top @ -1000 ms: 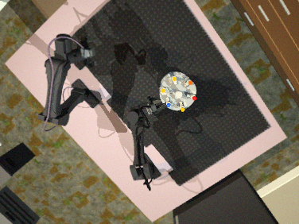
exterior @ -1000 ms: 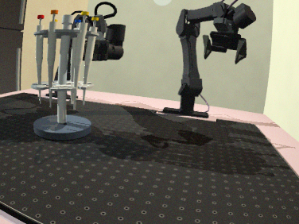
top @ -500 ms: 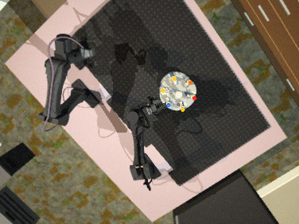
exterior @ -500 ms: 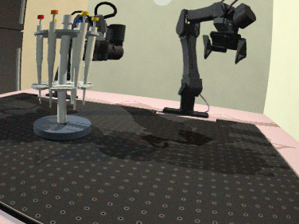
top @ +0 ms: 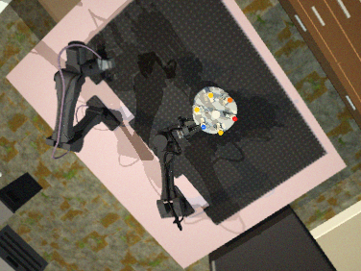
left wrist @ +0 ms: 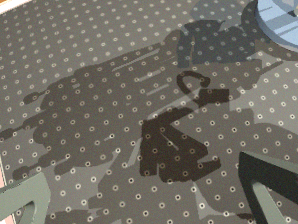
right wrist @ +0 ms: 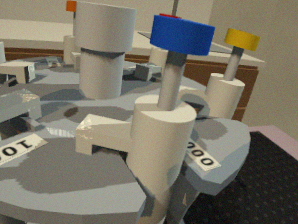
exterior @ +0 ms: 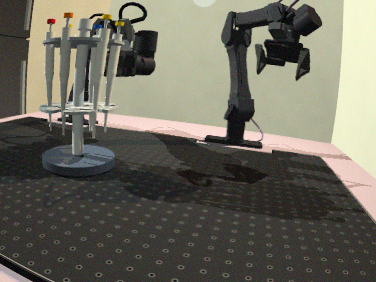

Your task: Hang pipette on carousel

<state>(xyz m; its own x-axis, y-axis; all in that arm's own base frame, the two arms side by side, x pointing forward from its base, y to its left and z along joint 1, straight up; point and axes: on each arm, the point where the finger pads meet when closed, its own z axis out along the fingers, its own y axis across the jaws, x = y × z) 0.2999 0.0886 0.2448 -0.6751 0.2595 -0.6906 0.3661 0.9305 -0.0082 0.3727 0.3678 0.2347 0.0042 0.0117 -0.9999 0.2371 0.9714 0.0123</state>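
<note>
Now: right hand 1 cm short of the pipette, 1 cm to the right of it and 3 cm above it.
</note>
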